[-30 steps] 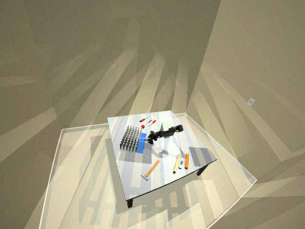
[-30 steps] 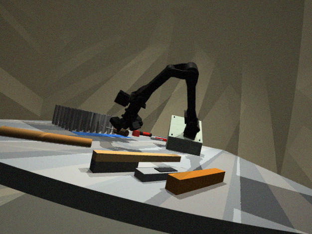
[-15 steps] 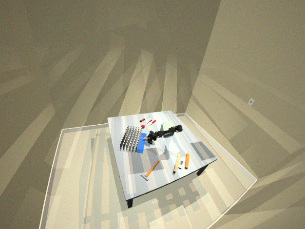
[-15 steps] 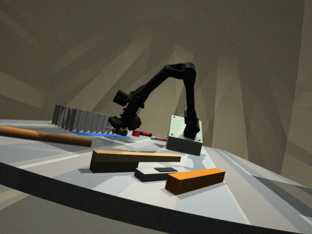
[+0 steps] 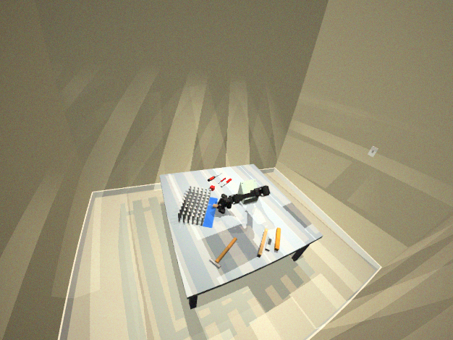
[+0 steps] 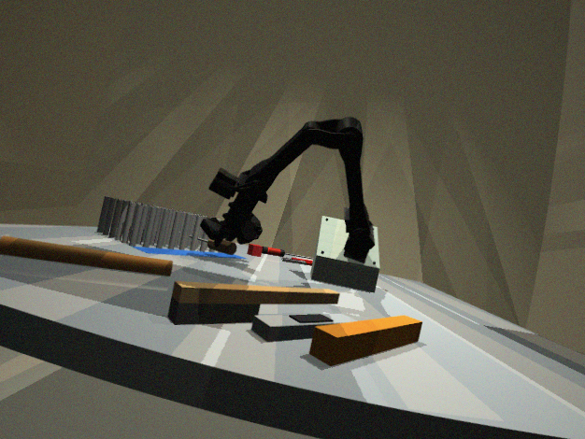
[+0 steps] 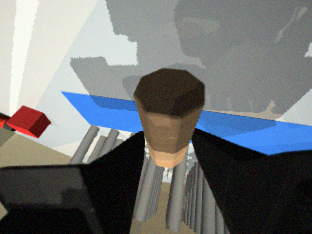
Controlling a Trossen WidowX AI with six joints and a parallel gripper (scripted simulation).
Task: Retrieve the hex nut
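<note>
Now: gripper tip 6 cm short of the blue taped strip, 4 cm above it and 2 cm to the right of it. From my gripper tip the other things lie so: red block: 29 cm to the right, 2 cm below, 2 cm behind; hook tool: 9 cm ahead, 4 cm to the right, 1 cm below; flat grey piece: 44 cm to the left, 34 cm behind, 3 cm below.
</note>
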